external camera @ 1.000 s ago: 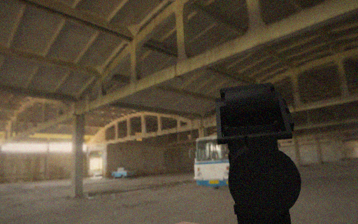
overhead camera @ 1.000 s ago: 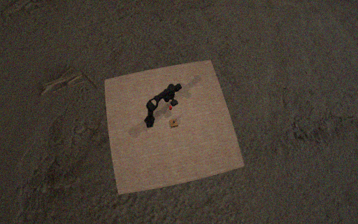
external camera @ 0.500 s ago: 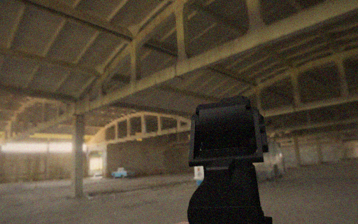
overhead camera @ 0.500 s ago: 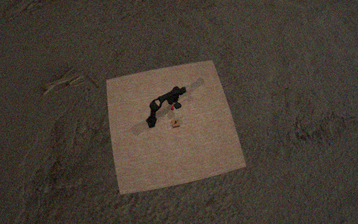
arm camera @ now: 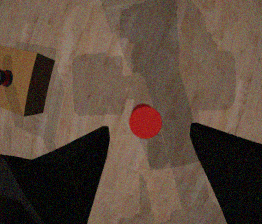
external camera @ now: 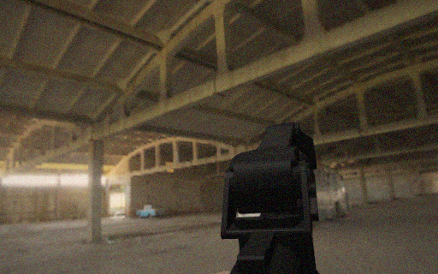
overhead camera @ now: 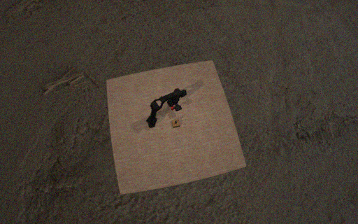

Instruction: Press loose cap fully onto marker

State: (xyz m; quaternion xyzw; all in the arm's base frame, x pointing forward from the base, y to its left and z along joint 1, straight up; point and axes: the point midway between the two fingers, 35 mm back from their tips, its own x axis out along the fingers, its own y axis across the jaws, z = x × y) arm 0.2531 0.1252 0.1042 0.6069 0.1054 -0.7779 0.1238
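My gripper tip is now 40 mm above the red cap.
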